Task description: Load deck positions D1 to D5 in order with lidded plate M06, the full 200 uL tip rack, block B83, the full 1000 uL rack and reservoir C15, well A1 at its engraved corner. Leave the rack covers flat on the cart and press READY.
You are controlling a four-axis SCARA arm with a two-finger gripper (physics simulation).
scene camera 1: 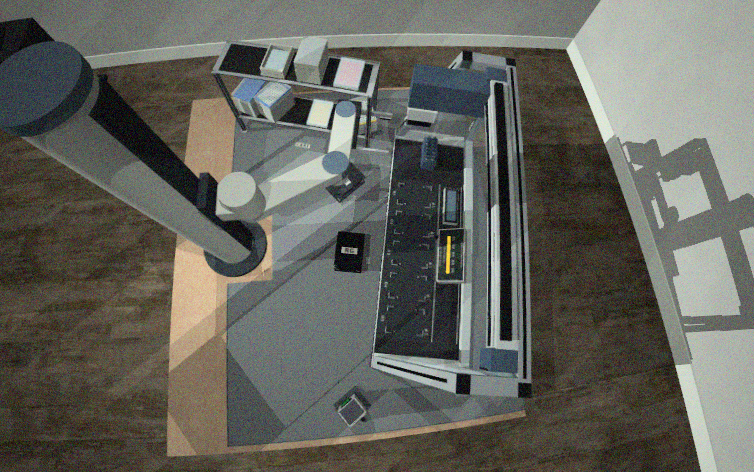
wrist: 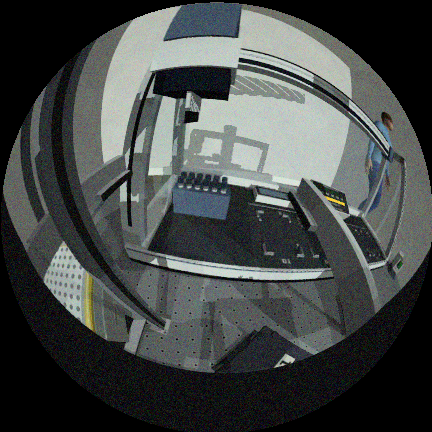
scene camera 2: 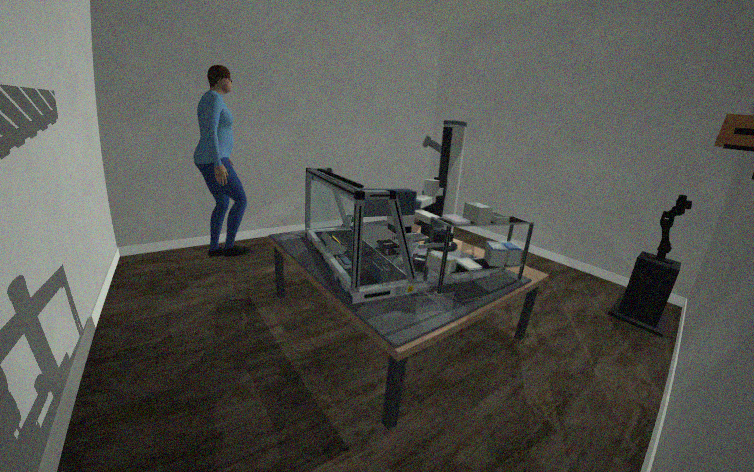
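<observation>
My gripper (scene camera 1: pixel 347 183) (wrist: pixel 208 168) is open and empty, above the table between cart and deck; its fingers flank the wrist view. The dark deck (scene camera 1: pixel 411 333) (wrist: pixel 185 245) shows bare corner marks at its positions; D1 is nearest the blue tube rack (scene camera 1: pixel 429 153) (wrist: pixel 201 201). The cart (scene camera 1: pixel 229 104) (scene camera 2: pixel 445 256) holds an open tray (scene camera 1: pixel 276 60), a tall pale box (scene camera 1: pixel 309 60) and a pink-topped plate (scene camera 1: pixel 350 73) above. Below are two blue-and-white boxes (scene camera 1: pixel 247 95) (scene camera 1: pixel 272 101), a cream-topped item (scene camera 1: pixel 320 112) and a perforated rack with yellow edge (wrist: pixel 65 280). Item labels are unreadable.
A black labelled box (scene camera 1: pixel 349 261) (wrist: pixel 255 350) lies on the table before the deck. A yellow-barred panel (scene camera 1: pixel 449 254) (wrist: pixel 334 200) and small display unit (scene camera 1: pixel 451 204) line the deck's far side. A small screen device (scene camera 1: pixel 352 409) stands near the table's end. A person (scene camera 2: pixel 214 133) stands beyond the table.
</observation>
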